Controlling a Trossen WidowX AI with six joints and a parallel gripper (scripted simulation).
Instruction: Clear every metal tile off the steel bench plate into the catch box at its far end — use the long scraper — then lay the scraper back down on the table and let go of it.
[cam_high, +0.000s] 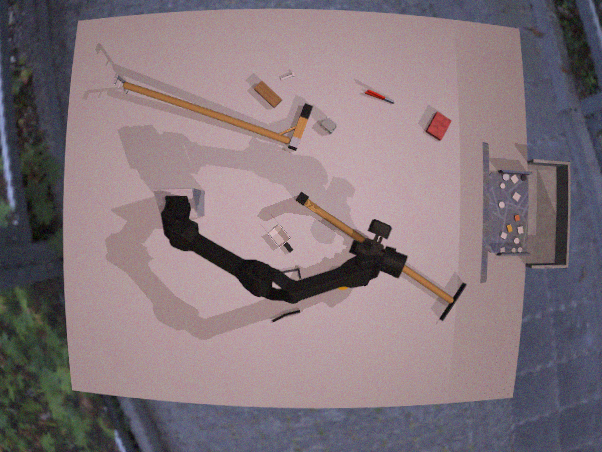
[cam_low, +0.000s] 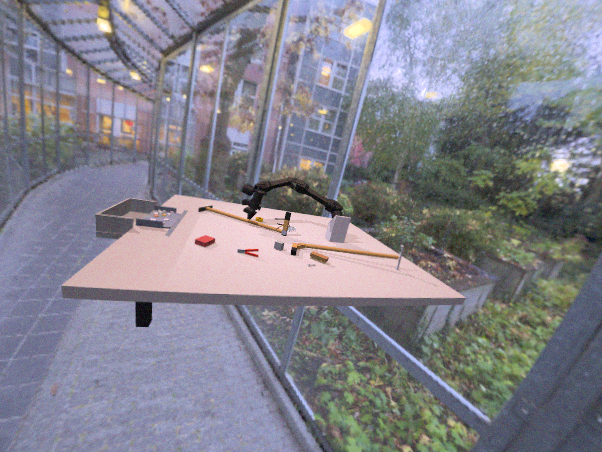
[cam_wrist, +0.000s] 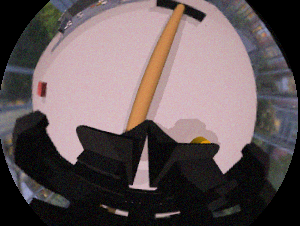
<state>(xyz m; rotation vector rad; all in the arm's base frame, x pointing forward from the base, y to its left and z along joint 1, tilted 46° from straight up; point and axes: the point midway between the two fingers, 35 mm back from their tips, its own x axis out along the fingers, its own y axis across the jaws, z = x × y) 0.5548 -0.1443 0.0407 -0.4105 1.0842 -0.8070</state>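
Now: gripper tip 50 mm below the long scraper and 30 mm short of it. The rest, counted from my gripper tip: black strip: 250 mm behind, 200 mm to the right, 10 mm below; then hex key: 240 mm behind, 70 mm to the right, 10 mm below; then yellow tape roll: 90 mm to the right, 80 mm behind, 10 mm below.
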